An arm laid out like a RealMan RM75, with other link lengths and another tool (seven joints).
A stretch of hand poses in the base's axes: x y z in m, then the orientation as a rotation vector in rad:
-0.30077, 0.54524, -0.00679, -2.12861, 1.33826, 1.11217
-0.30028, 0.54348, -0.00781, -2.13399, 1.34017, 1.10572
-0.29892, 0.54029, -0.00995, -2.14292, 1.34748, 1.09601
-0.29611, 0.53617, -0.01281, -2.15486, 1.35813, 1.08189
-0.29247, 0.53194, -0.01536, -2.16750, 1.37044, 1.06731
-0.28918, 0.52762, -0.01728, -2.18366, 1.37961, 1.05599
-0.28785, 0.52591, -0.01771, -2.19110, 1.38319, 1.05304
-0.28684, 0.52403, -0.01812, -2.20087, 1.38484, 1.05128
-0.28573, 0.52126, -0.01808, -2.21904, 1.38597, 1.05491
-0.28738, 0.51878, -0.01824, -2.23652, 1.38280, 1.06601
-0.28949, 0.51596, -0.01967, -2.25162, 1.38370, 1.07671
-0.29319, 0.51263, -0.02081, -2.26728, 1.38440, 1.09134
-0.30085, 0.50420, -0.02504, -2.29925, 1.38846, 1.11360
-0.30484, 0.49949, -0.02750, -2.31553, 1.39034, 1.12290
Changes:
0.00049, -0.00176, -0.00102, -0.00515, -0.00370, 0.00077
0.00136, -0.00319, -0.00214, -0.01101, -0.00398, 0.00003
0.00281, -0.00412, -0.00286, -0.01538, -0.00574, -0.00054
0.00364, -0.00423, -0.00255, -0.01693, -0.00534, -0.00079
0.00329, -0.00432, -0.00192, -0.01713, -0.00374, 0.00343
0.00133, -0.00171, -0.00043, -0.00732, -0.00030, 0.00240
0.00101, -0.00188, -0.00041, -0.00759, 0.00010, 0.00483
0.00111, -0.00277, 0.00004, -0.01240, 0.00446, 0.01136
-0.00165, -0.00248, -0.00016, -0.00883, 0.00831, 0.01430
-0.00211, -0.00282, -0.00143, -0.00979, 0.00913, 0.01119
-0.00370, -0.00333, -0.00114, -0.00985, 0.01189, 0.01246
-0.00766, -0.00843, -0.00423, -0.02231, 0.01967, 0.02263
-0.00399, -0.00471, -0.00246, -0.01141, 0.00853, 0.01110

